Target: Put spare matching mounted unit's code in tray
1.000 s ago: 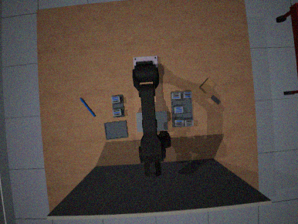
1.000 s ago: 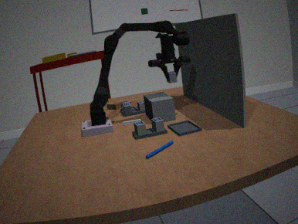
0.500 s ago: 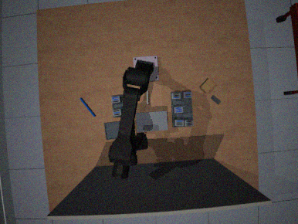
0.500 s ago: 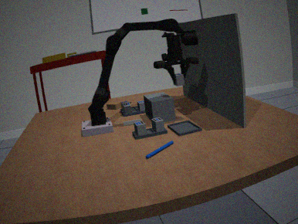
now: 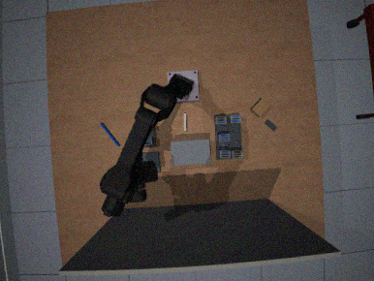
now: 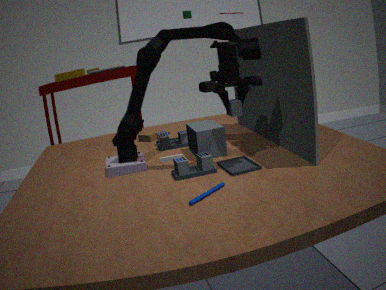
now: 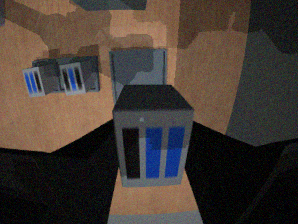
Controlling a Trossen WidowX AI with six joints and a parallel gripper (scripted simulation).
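The flat dark tray lies 170 mm below my gripper tip, 20 mm to the right of it and 10 mm behind it. Round my gripper tip: blue pen (180 mm to the right, 160 mm below, 140 mm behind); mounted unit (200 mm to the left, 120 mm below, 60 mm behind); tall dark panel (200 mm to the left, 200 mm ahead, 60 mm above).
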